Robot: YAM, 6 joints.
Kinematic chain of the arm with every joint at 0, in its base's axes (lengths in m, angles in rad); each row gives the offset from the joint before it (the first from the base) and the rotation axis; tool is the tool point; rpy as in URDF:
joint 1: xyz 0 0 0.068 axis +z
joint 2: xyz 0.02 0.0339 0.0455 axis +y
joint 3: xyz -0.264 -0.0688 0 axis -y
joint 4: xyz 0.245 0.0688 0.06 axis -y
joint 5: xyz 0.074 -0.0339 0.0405 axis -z
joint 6: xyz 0.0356 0 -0.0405 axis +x
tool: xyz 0 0 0 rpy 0 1.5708 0
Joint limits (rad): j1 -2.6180..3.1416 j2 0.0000..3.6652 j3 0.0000..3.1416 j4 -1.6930..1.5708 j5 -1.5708..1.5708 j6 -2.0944..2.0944
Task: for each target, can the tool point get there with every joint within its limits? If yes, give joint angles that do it. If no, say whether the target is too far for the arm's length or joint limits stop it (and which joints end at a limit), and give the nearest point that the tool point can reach.
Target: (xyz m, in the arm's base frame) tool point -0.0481 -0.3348 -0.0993
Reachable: yes | joints -1.7341 2.6247 0.9412 0.6587 -0.1981 -1.1957
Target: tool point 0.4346 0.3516 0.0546
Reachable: yes | joints 0.6520 2.8415 1.8603 1.3016 -0.4588 0.9575
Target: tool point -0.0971 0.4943 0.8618
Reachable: no: too far | nearest point -0.0693 0.3530 0.6391 | short by 0.265 m
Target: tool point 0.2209 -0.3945 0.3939
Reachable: yes | joints -1.0821 2.2025 2.5902 -1.2313 -0.2793 1.7331
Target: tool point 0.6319 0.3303 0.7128
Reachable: no: too far | nearest point 0.4373 0.2286 0.5229 | short by 0.290 m
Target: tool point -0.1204 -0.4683 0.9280
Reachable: no: too far | nearest point -0.0821 -0.3192 0.6574 | short by 0.311 m
